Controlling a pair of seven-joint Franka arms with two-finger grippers.
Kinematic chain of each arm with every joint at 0, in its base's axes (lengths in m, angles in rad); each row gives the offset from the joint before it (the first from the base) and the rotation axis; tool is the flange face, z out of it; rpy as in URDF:
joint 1: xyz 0 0 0.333 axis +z
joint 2: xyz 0 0 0 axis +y
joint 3: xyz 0 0 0.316 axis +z
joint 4: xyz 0.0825 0 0 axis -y
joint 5: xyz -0.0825 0 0.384 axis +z
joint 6: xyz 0 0 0 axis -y
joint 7: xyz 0.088 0 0 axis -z
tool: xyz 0 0 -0.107 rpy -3.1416 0 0
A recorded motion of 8 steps. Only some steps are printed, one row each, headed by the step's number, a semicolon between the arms.
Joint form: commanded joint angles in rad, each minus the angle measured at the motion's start. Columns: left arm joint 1, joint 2, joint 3, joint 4, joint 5, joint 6, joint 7; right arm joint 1, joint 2, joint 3, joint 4, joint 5, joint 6, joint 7.
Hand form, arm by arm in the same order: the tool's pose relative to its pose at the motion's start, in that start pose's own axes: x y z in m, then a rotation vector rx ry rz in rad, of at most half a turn. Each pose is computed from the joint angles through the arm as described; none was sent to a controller.
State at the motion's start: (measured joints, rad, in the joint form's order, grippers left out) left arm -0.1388 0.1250 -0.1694 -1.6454 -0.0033 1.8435 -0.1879; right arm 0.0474 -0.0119 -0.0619 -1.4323 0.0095 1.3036 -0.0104
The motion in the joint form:
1: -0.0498 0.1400 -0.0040 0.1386 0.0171 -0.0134 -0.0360; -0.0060 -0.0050 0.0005 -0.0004 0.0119 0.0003 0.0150
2: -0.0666 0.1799 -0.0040 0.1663 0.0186 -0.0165 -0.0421; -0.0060 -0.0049 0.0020 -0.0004 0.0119 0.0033 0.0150
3: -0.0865 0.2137 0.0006 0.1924 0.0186 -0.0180 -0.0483; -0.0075 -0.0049 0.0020 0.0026 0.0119 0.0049 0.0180
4: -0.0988 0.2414 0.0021 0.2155 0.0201 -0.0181 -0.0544; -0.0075 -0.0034 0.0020 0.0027 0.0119 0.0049 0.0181
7: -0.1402 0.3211 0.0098 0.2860 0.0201 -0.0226 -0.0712; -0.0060 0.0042 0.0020 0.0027 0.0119 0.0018 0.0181
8: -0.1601 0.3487 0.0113 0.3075 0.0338 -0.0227 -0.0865; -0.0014 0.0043 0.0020 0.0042 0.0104 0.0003 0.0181
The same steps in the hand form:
1: 0.0318 0.0324 0.0241 -0.0079 -0.0161 0.0159; -0.0019 0.0014 -0.0023 0.0124 0.0050 0.0172
2: 0.0381 0.0430 0.0376 -0.0102 -0.0323 0.0249; -0.0016 0.0006 -0.0025 0.0122 0.0079 0.0157
3: 0.0433 0.0534 0.0482 -0.0125 -0.0427 0.0323; -0.0017 0.0014 -0.0039 0.0123 0.0125 0.0202
4: 0.0479 0.0607 0.0561 -0.0140 -0.0480 0.0358; -0.0011 0.0014 -0.0033 0.0122 0.0111 0.0203
7: 0.0593 0.0846 0.0784 -0.0198 -0.0648 0.0481; 0.0017 0.0005 0.0006 0.0117 0.0004 0.0190
8: 0.0614 0.0963 0.0879 -0.0087 -0.0685 0.0532; 0.0014 -0.0017 0.0002 0.0097 0.0002 0.0148

